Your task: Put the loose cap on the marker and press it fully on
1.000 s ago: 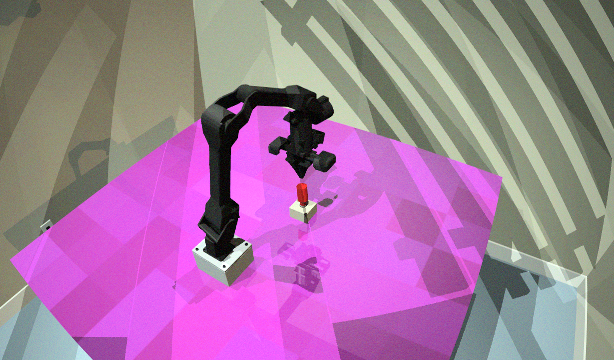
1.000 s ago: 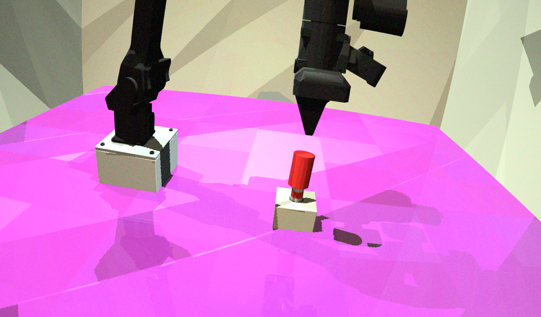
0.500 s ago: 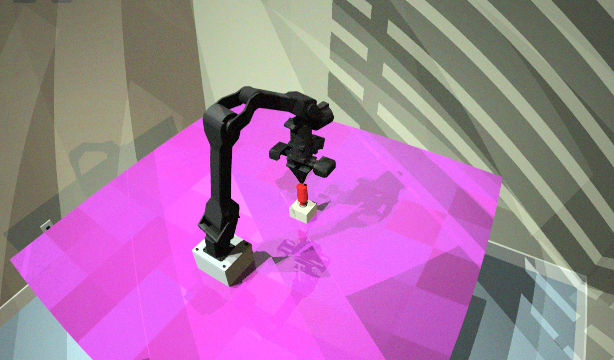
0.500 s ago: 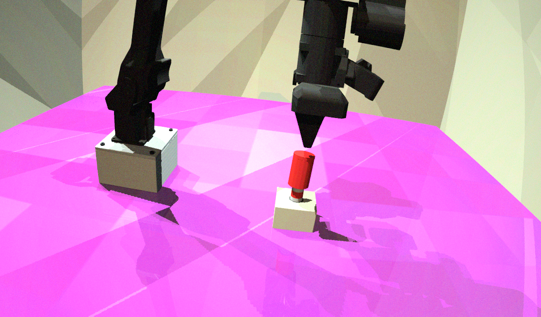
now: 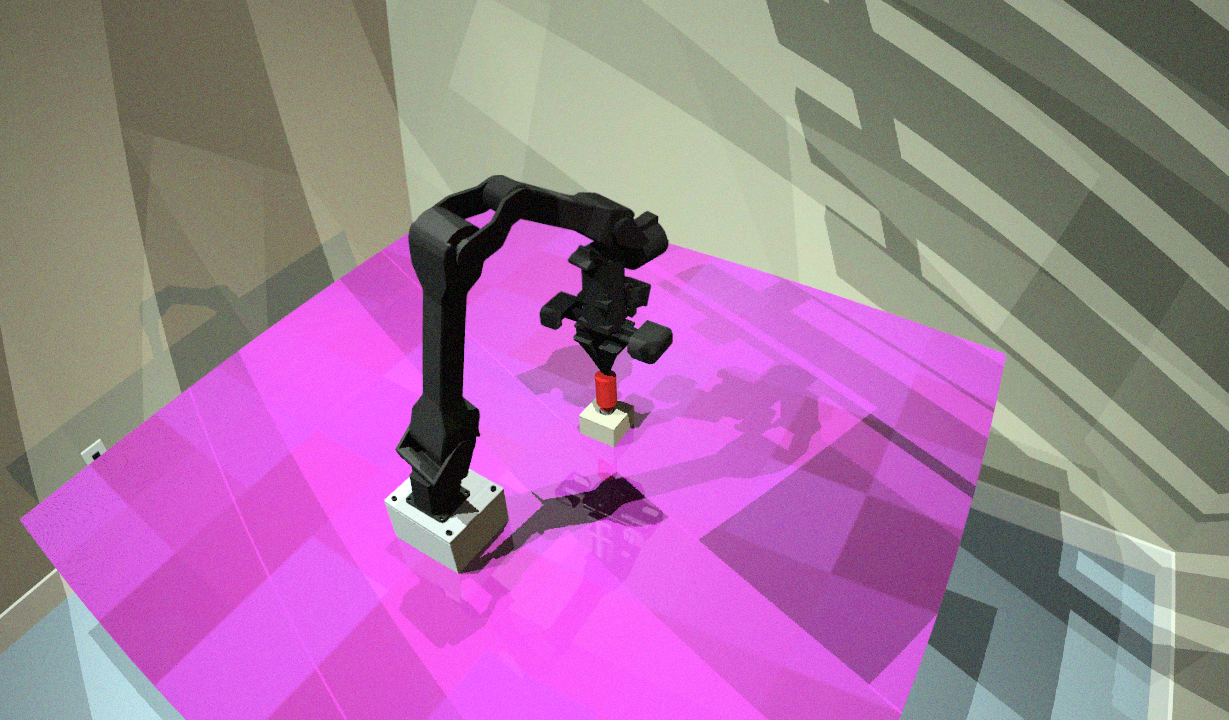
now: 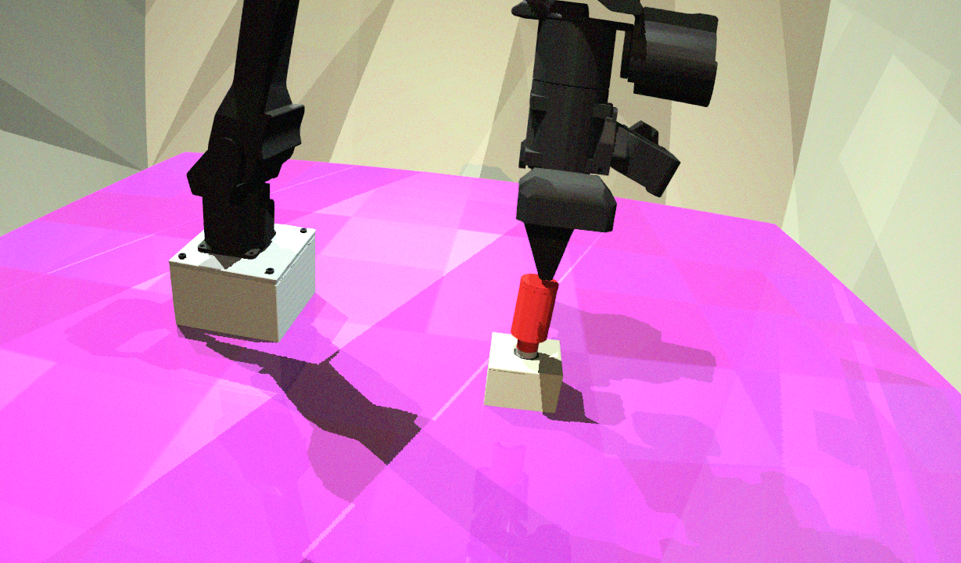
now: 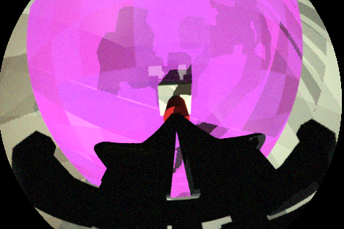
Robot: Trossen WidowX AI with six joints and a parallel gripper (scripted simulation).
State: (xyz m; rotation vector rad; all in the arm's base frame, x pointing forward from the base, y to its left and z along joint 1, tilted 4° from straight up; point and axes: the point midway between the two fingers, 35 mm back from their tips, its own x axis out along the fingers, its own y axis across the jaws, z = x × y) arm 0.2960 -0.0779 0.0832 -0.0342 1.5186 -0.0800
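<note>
My gripper tip is 20 mm above the red cap. From my gripper tip the other things lie so: cream holder block 10 mm behind, 90 mm below.
</note>
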